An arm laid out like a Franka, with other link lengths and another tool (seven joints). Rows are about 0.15 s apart.
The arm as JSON. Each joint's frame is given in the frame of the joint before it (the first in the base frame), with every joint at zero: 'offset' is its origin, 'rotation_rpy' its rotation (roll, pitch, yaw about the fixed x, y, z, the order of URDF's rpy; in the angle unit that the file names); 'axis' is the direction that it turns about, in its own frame. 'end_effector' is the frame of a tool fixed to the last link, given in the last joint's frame.
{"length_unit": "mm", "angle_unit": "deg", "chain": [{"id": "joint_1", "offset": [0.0, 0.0, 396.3], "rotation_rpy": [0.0, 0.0, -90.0], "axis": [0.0, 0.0, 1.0]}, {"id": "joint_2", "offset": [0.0, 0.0, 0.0], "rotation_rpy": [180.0, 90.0, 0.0], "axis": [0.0, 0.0, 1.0]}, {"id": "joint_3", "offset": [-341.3, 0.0, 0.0], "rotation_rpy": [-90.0, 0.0, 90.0], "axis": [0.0, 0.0, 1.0]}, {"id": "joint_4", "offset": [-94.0, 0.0, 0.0], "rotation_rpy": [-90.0, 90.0, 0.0], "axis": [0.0, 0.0, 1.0]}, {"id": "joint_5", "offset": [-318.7, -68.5, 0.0], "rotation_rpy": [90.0, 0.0, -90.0], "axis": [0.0, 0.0, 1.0]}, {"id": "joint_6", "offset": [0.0, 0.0, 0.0], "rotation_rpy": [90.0, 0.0, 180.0], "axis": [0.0, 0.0, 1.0]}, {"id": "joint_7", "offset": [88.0, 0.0, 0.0], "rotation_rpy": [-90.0, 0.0, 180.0], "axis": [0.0, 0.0, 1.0]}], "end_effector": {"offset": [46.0, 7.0, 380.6], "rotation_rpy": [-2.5, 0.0, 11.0]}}
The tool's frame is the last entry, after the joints.
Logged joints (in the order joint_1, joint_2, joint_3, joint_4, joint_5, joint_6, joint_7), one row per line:
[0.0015, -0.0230, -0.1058, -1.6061, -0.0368, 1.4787, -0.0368]
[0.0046, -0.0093, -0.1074, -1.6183, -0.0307, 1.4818, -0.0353]
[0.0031, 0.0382, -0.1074, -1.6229, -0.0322, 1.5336, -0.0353]
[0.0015, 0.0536, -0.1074, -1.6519, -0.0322, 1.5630, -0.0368]
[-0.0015, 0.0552, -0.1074, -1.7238, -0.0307, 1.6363, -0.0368]
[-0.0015, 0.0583, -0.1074, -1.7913, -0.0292, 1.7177, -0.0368]
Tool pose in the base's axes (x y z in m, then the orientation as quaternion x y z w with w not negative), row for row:
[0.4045, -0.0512, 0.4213, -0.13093, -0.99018, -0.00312, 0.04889]
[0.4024, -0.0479, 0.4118, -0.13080, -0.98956, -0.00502, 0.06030]
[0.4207, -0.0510, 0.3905, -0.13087, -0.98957, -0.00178, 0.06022]
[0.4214, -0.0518, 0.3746, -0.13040, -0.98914, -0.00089, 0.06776]
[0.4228, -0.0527, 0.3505, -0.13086, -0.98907, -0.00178, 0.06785]
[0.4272, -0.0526, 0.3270, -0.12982, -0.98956, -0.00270, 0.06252]
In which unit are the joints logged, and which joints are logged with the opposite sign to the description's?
The joints are logged in radians. Opposite sign: none.
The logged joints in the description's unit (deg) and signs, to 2 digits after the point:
[0.09, -1.32, -6.06, -92.02, -2.11, 84.72, -2.11]
[0.26, -0.53, -6.15, -92.72, -1.76, 84.90, -2.02]
[0.18, 2.19, -6.15, -92.99, -1.84, 87.87, -2.02]
[0.09, 3.07, -6.15, -94.65, -1.84, 89.55, -2.11]
[-0.09, 3.16, -6.15, -98.77, -1.76, 93.75, -2.11]
[-0.09, 3.34, -6.15, -102.63, -1.67, 98.42, -2.11]

